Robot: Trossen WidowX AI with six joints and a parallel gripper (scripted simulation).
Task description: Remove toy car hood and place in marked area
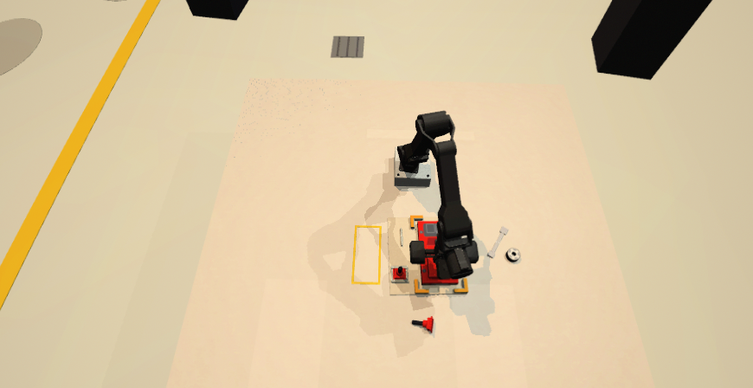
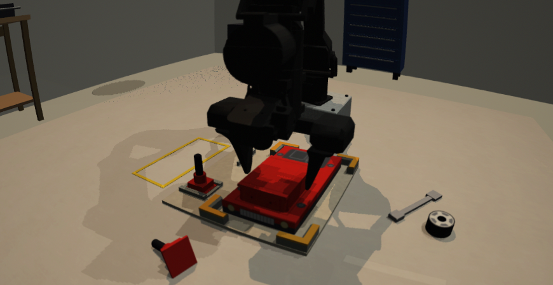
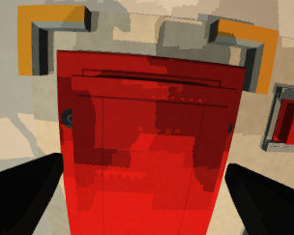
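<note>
Now: the grey engine block 20 mm below my gripper tip. From my gripper tip the other things lie so: black upright peg 110 mm to the right, 40 mm ahead, 10 mm below; hood right at my gripper tip; grey bar 180 mm to the left, 110 mm behind, 40 mm below.
</note>
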